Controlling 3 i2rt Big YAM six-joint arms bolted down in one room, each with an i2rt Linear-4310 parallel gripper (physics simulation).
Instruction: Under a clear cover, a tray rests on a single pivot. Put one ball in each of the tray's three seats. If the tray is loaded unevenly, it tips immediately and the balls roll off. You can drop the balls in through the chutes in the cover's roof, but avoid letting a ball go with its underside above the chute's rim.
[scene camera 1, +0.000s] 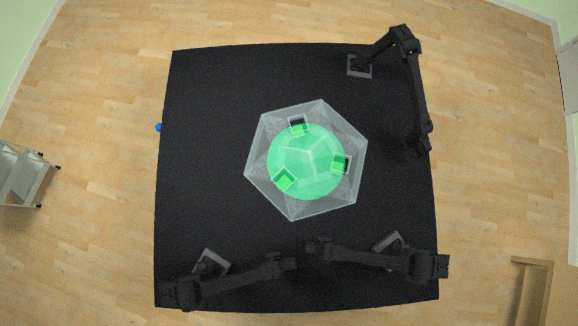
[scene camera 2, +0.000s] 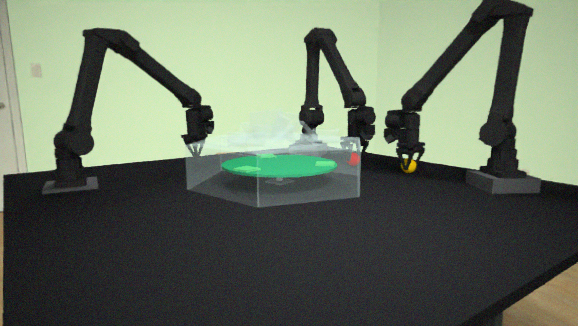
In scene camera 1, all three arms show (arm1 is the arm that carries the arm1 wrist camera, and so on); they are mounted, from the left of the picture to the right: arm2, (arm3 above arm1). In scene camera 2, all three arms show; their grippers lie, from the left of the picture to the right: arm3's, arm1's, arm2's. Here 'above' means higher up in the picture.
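The clear six-sided cover stands over the green tray. The tray looks level, with three light green seats without balls. Arm2's gripper has its fingers against both sides of a yellow ball. Arm1's gripper is at a red ball, partly behind the cover; its grip is unclear. Arm3's gripper points down beyond the cover, fingertips partly hidden. An orange patch shows faintly through the cover.
Three square chutes open in the cover's roof, one at its lower left in scene camera 1. A small blue object shows at the left edge of the black table. A grey cart stands left of the table.
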